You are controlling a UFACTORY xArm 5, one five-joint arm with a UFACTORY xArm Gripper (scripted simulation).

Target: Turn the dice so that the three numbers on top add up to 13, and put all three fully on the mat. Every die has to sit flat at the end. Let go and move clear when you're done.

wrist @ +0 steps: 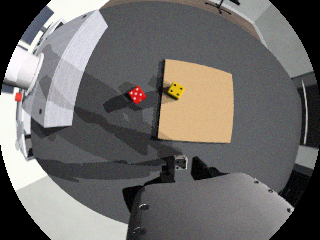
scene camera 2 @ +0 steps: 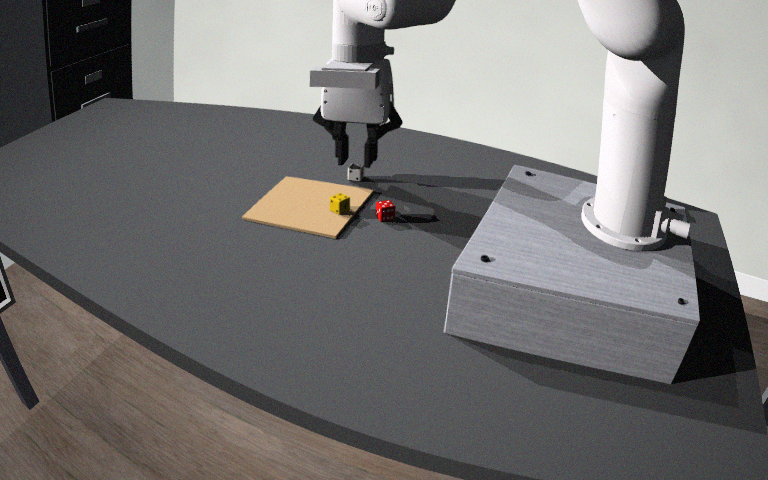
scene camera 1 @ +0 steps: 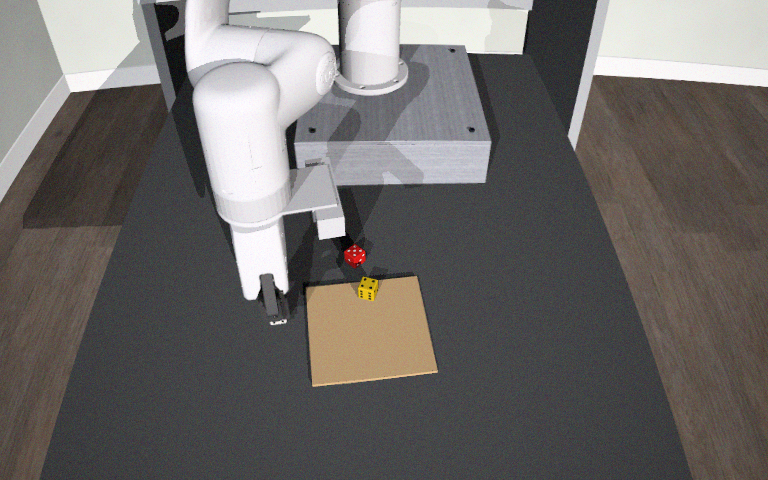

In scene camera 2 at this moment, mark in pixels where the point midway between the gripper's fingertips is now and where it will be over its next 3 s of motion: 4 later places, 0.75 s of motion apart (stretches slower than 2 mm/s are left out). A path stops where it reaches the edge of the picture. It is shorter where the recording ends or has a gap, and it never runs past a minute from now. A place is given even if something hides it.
My gripper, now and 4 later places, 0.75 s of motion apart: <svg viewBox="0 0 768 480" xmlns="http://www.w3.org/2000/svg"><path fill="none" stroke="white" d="M356 163L355 175L355 164L357 117L337 123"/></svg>
